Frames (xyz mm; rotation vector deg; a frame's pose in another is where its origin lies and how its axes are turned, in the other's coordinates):
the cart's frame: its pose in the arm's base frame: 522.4 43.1 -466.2 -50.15 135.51 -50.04
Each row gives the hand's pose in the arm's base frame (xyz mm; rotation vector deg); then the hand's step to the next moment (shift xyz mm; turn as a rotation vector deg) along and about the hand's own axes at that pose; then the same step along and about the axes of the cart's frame.
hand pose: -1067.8 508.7 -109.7 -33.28 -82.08 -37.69
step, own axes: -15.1 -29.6 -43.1 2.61 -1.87 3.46
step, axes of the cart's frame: 33.1 -20.5 38.0 1.28 0.15 -4.54
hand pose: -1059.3 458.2 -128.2 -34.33 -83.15 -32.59
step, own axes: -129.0 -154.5 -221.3 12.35 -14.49 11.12
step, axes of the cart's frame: 175.9 -86.6 225.9 11.44 -3.91 -18.44
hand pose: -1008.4 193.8 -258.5 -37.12 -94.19 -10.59
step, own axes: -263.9 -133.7 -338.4 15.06 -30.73 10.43
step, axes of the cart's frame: 114.7 -195.0 388.4 24.49 -13.10 -22.56
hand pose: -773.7 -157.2 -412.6 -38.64 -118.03 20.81
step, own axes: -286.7 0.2 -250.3 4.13 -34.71 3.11
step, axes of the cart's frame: -100.2 -194.3 311.5 24.92 -21.69 -11.83
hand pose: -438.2 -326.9 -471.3 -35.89 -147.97 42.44
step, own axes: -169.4 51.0 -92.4 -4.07 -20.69 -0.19
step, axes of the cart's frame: -130.4 -89.2 122.0 12.22 -17.04 -2.26
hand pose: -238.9 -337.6 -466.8 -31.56 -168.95 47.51
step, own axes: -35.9 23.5 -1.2 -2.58 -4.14 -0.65
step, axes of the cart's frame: -31.6 -6.5 28.3 1.34 -4.73 0.28
